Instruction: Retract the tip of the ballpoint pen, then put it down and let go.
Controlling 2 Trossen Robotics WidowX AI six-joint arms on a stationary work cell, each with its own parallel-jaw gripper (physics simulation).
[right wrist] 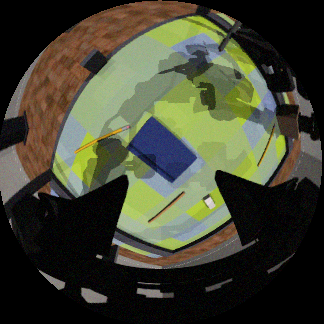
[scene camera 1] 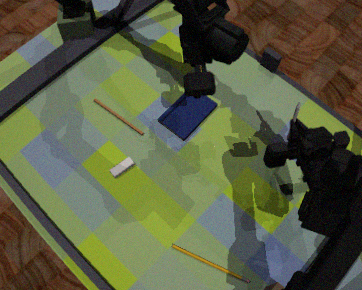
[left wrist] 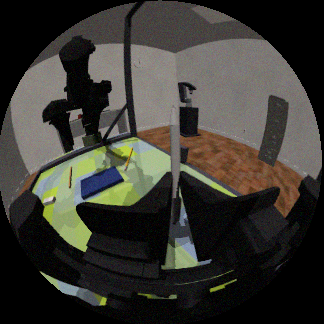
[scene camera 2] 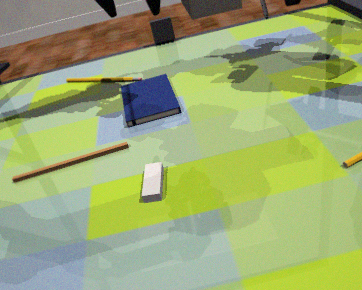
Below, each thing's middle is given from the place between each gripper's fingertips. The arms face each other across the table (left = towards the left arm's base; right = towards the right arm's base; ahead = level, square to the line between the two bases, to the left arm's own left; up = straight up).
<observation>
Right now my right hand is 14 cm past the ballpoint pen [left wrist: 174, 134], 20 cm to the right of it and 2 cm above it.
Right now the ballpoint pen is right at my left hand.
</observation>
